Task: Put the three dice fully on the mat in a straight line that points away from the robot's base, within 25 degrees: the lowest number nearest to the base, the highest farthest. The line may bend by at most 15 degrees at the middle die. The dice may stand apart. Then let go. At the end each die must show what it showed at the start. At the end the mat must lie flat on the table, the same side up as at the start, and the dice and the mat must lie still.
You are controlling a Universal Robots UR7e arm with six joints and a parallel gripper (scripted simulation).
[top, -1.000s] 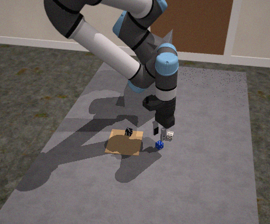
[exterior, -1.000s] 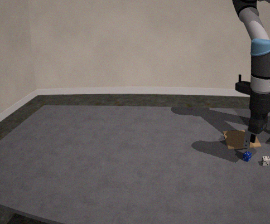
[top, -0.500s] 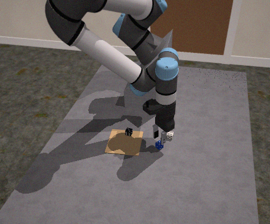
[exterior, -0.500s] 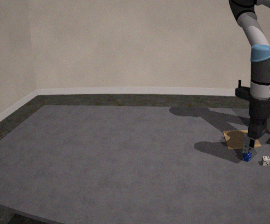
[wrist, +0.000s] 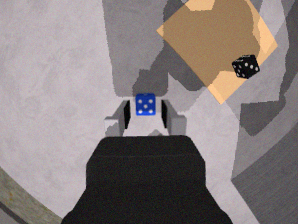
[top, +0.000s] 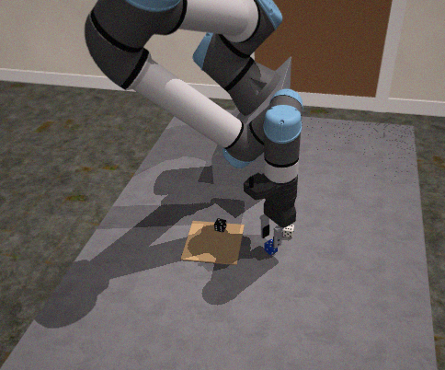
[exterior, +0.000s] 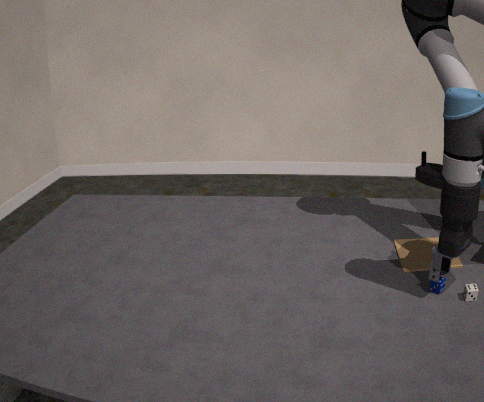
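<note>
The blue die lies 40 mm below my hand. Round my hand: white die: 70 mm behind, 30 mm to the left, 40 mm below; then tan mat: 10 mm ahead, 150 mm to the right, 50 mm below; then black die: 30 mm behind, 150 mm to the right, 30 mm below.
</note>
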